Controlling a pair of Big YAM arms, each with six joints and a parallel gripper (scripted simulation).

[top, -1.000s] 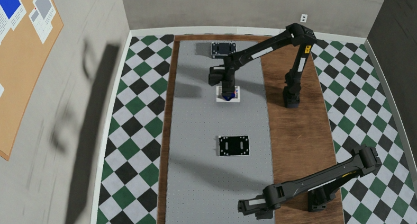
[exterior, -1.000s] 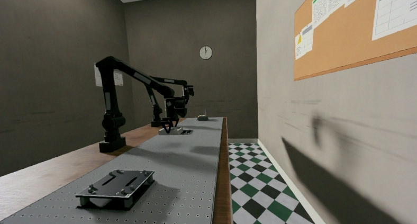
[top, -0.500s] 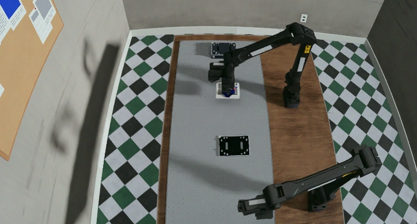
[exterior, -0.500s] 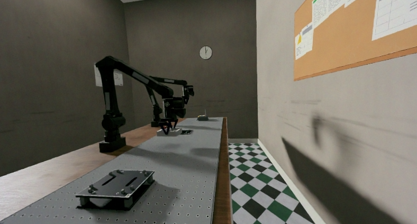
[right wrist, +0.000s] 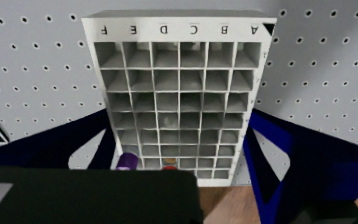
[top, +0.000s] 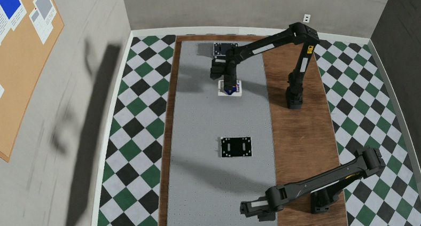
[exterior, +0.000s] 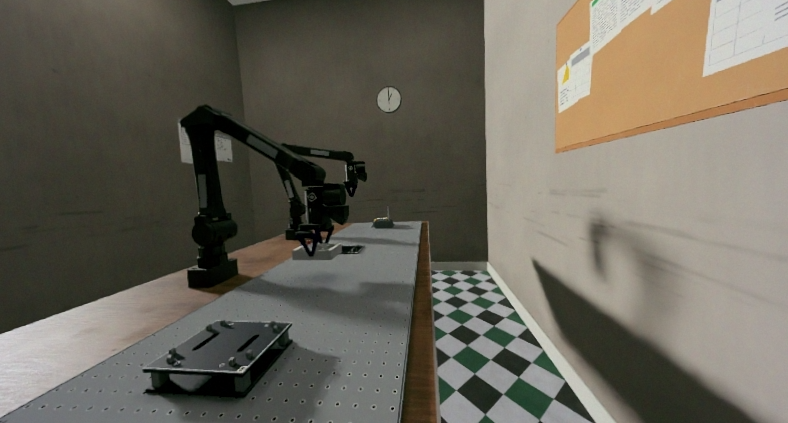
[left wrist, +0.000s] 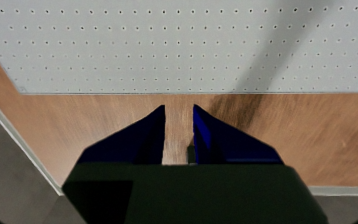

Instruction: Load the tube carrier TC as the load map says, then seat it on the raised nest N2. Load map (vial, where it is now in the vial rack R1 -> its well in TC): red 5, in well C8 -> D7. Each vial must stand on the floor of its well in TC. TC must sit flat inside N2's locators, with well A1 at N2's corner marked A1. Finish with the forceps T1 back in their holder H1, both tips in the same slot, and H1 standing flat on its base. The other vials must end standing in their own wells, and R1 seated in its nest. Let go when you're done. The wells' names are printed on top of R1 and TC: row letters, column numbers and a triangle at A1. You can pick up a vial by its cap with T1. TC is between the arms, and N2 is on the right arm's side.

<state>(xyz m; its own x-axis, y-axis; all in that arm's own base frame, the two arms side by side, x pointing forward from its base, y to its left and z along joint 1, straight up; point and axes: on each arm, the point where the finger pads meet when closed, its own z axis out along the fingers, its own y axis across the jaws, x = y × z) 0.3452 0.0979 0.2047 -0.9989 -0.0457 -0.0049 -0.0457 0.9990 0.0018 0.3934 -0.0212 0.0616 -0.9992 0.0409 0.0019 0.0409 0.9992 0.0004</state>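
The black raised nest lies 30 mm behind my right hand, 360 mm to the right of it and 60 mm below it. The rest, counted from my right hand: white well rack (right at my right hand).
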